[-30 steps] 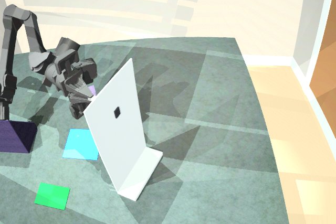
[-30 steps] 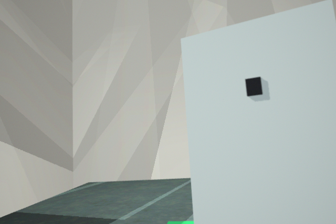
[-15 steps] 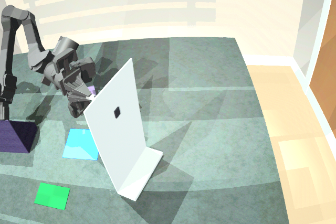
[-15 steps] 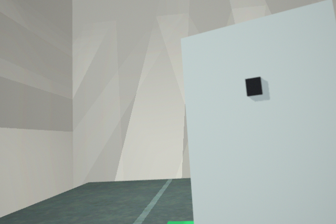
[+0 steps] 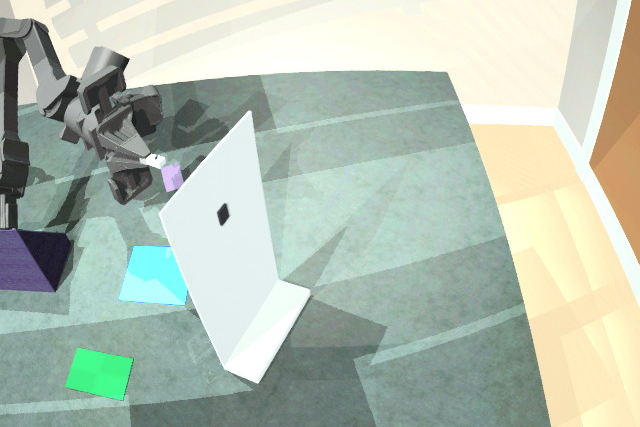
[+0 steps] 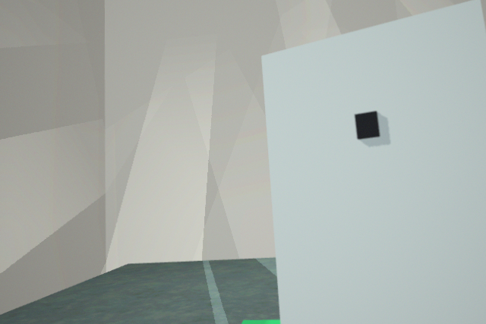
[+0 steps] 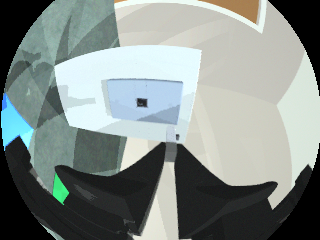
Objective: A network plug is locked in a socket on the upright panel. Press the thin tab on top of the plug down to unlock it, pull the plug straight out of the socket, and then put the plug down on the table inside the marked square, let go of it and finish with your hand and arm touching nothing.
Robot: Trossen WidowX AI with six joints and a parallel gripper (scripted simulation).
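Right now the cyan square is 27 cm below my gripper tip, 8 cm behind it and 4 cm to the left of it. From my gripper tip the other things lie so: white upright panel (13 cm below, 10 cm ahead, 4 cm to the right); network plug (1 cm ahead); green square (27 cm below, 16 cm to the right, 13 cm behind).
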